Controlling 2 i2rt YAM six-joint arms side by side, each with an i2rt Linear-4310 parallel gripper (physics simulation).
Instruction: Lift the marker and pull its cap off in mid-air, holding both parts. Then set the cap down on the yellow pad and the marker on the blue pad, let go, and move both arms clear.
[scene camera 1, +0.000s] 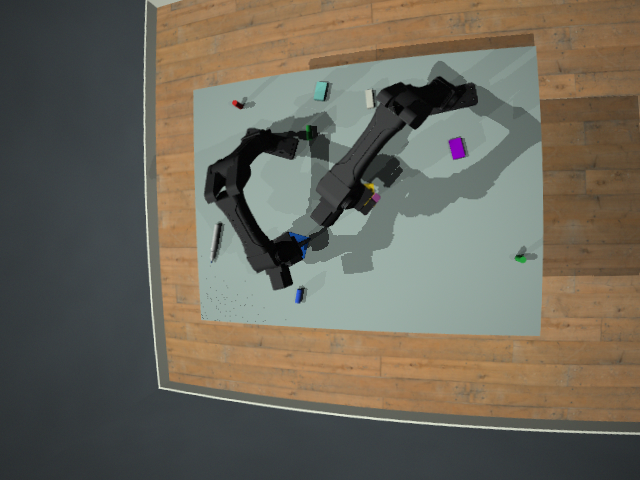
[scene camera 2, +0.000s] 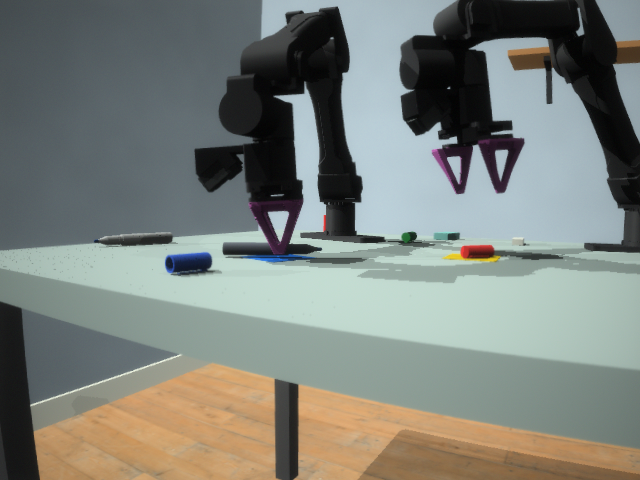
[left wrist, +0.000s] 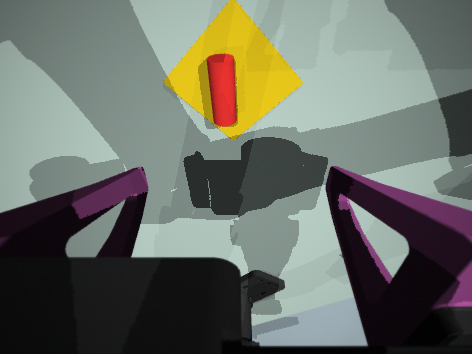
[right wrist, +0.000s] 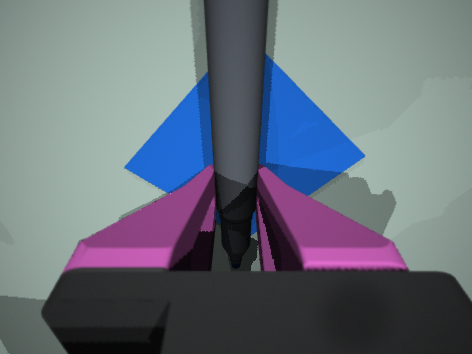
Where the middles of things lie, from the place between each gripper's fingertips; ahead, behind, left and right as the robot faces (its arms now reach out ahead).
My left gripper is now 1 cm short of the red cap (left wrist: 221, 71) and 9 cm above it. Also, from my left hand: dark grey marker (scene camera 2: 229, 248): 14 cm ahead, 27 cm to the right, 8 cm below; blue pad (right wrist: 299, 143): 13 cm ahead, 26 cm to the right, 9 cm below; blue cylinder (scene camera 2: 190, 262): 31 cm ahead, 28 cm to the right, 8 cm below.
Right now my right hand is 10 mm to the left of the dark grey marker, 10 mm below it and 10 mm short of it. The rest, counted from my right hand: blue pad 10 mm to the right, 10 mm below; blue cylinder 170 mm ahead, 30 mm to the right; red cap 260 mm to the left, 120 mm behind.
